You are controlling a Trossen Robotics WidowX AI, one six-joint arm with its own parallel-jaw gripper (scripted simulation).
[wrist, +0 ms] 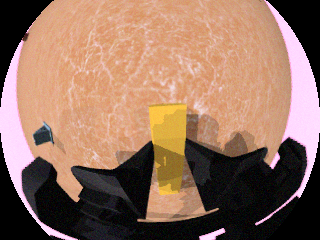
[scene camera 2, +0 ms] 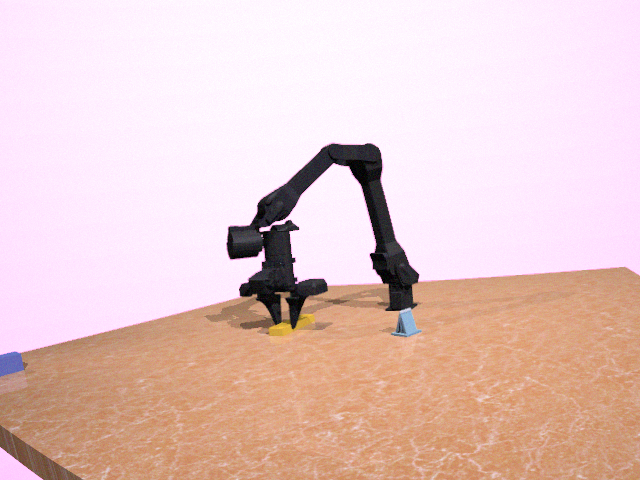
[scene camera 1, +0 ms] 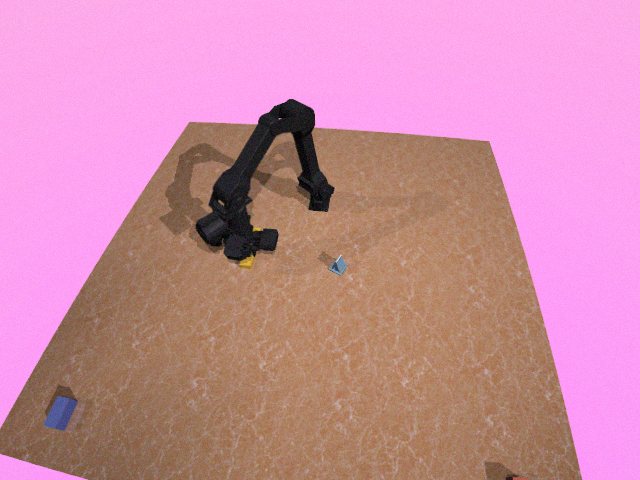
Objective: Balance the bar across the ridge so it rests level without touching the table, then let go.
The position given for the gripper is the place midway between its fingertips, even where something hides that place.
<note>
In view: the gripper [scene camera 2: 286,328], a yellow bar [wrist: 167,120] and a blue block [scene camera 1: 60,414].
The gripper also shows in the wrist view [wrist: 168,143] and in scene camera 1 [scene camera 1: 249,255]. The wrist view misses the blue block: it is out of frame.
</note>
